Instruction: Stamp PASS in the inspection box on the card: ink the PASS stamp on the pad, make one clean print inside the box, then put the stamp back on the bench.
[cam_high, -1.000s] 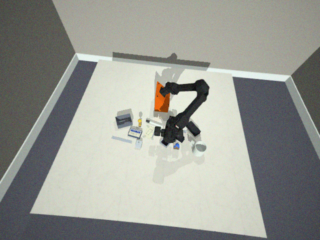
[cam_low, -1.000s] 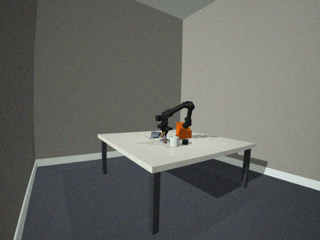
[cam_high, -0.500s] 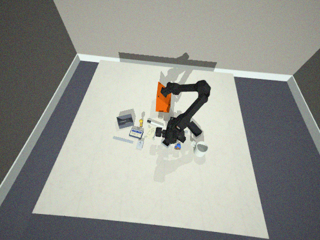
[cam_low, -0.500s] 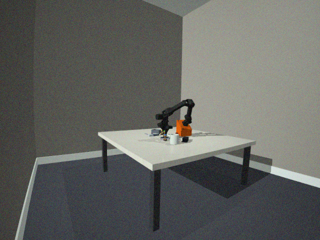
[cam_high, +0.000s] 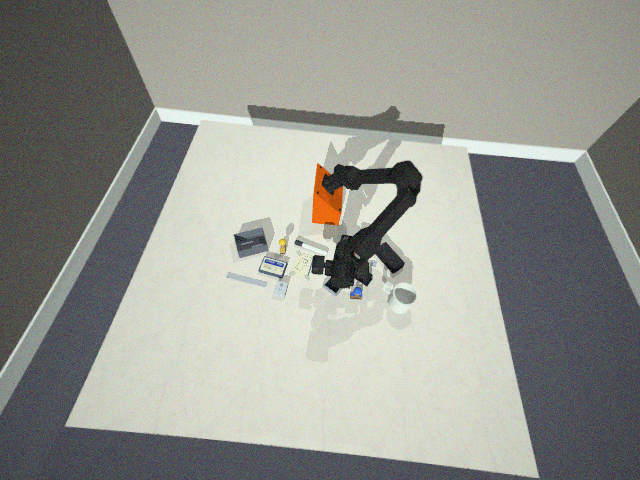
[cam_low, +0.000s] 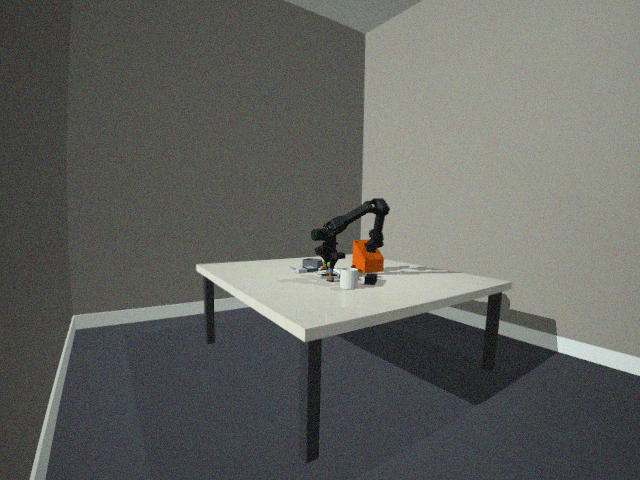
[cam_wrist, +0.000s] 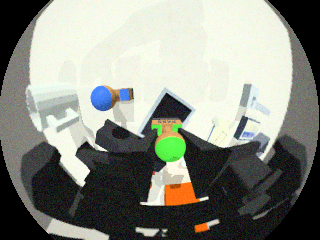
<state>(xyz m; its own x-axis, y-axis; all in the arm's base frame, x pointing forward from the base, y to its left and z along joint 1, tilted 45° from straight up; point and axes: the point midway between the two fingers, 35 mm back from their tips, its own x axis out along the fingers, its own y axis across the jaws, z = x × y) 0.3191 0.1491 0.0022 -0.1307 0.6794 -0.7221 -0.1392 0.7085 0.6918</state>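
The green stamp is right at my gripper tip. Round my gripper tip: red stamp (130 mm behind, 30 mm to the left, 20 mm below); then ink pad (40 mm below); then blue stamp (80 mm to the left, 40 mm ahead, 20 mm below).
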